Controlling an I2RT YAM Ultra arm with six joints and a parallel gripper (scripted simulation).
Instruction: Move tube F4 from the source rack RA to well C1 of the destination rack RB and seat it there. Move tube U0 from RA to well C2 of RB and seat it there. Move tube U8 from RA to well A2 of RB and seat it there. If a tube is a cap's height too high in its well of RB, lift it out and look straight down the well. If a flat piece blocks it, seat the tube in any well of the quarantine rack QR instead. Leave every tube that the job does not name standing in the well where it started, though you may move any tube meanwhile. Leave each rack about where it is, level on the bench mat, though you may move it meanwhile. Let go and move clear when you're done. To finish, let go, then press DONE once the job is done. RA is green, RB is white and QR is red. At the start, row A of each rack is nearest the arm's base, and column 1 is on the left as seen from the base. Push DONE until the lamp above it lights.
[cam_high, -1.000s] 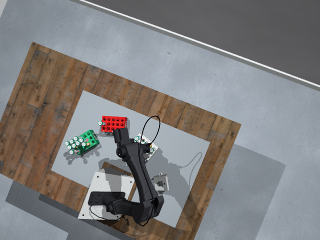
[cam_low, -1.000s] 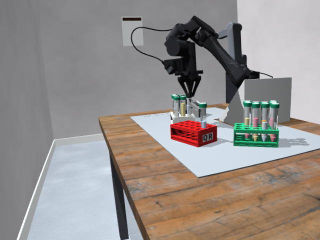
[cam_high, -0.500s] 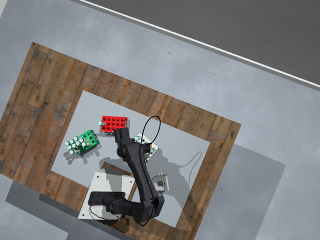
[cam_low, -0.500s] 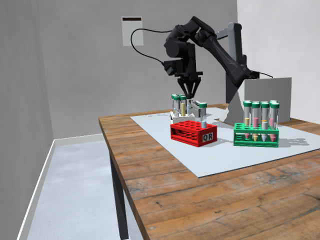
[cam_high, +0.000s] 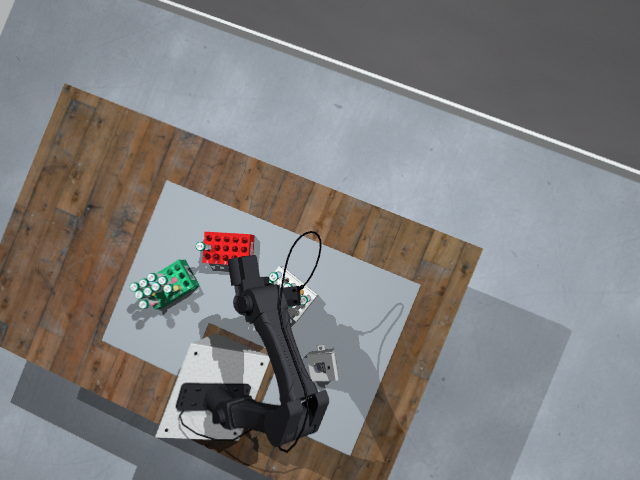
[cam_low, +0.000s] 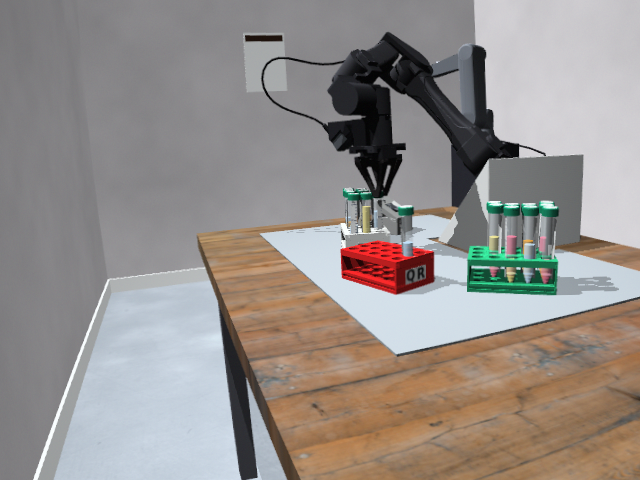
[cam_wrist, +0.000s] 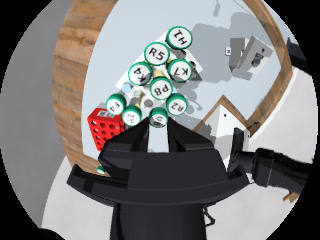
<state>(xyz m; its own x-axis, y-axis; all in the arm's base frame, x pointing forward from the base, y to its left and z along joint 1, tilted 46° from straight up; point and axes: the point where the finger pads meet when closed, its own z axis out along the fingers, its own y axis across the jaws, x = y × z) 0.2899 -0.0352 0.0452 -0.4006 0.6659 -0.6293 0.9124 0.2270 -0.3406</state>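
My hand is 200 mm to the right of the tube, 70 mm short of it and 60 mm above it. The rest, counted from my hand: red rack QR 160 mm to the left, 100 mm below, 80 mm ahead; then tube with yellow filling 60 mm below, 40 mm ahead; then white rack RB 100 mm below, 40 mm to the right, 20 mm ahead.
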